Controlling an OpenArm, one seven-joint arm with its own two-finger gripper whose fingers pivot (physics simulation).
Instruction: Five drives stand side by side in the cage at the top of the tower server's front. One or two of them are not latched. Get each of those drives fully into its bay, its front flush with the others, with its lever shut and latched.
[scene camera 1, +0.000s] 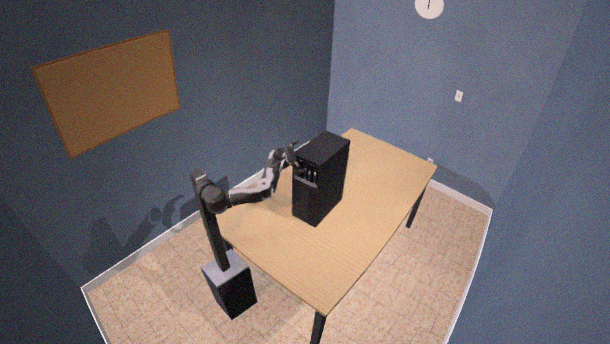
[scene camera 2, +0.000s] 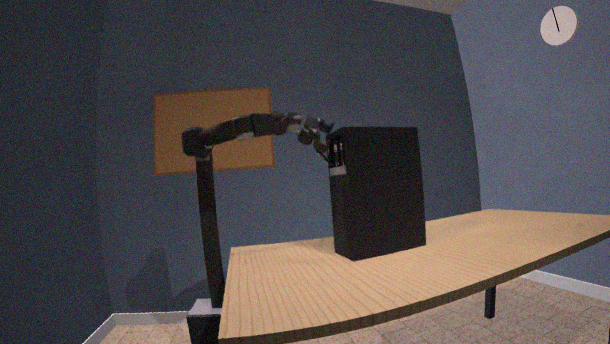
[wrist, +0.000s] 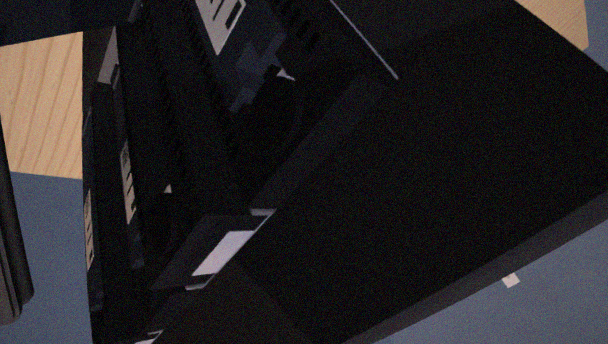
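Note:
The black tower server (scene camera 1: 330, 175) (scene camera 2: 380, 190) (wrist: 450, 150) stands upright on the table, its drive cage (scene camera 1: 306, 174) (scene camera 2: 337, 152) at the top of its front. In the wrist view, labelled drives (wrist: 218, 30) (wrist: 128, 187) (wrist: 88, 235) show at a steep angle in shadow; I cannot tell how flush they are. In scene camera 2, one thin dark lever (scene camera 2: 323, 156) sticks out from the cage front, so it is not shut. My gripper (scene camera 1: 296, 154) (scene camera 2: 328, 136) is open, its fingertips close to the cage's upper front. Whether a finger touches the lever or a drive is hidden.
The wooden table (scene camera 1: 370, 215) (scene camera 2: 300, 295) carries the server. The arm's pedestal (scene camera 1: 235, 285) (scene camera 2: 204, 320) stands at the table's end. A light strip (scene camera 1: 306, 183) (scene camera 2: 338, 171) lies below the cage. The blue wall with the cork board (scene camera 1: 110, 95) (scene camera 2: 215, 110) is behind the arm.

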